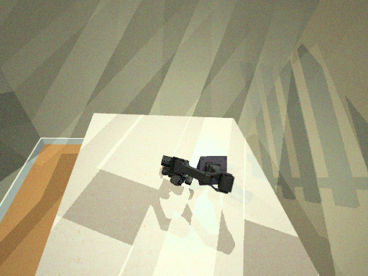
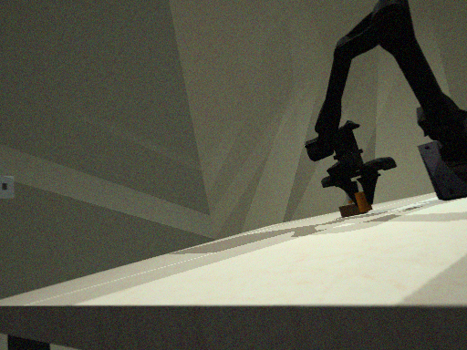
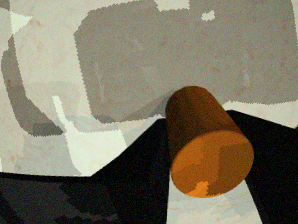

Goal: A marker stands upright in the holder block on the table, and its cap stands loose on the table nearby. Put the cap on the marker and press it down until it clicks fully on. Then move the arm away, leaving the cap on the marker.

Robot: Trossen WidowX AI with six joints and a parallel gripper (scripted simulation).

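My gripper tip is 50 mm short of the tan holder block, 100 mm to the left of it and 10 mm above it. The rest, counted from my gripper tip: orange cap (10 mm above).
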